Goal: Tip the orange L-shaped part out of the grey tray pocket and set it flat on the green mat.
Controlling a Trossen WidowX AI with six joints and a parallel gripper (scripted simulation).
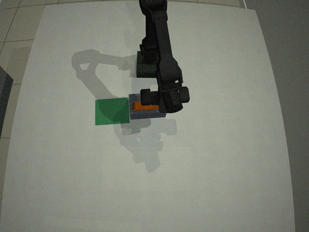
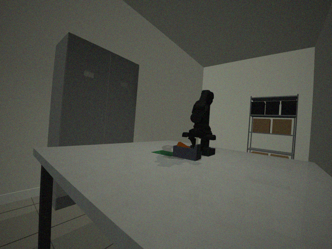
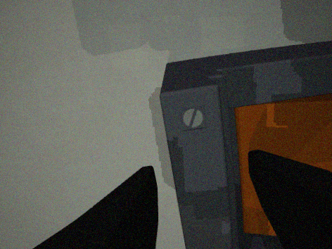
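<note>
The orange L-shaped part lies 10 mm ahead of my gripper tip and 60 mm to the right of it.
</note>
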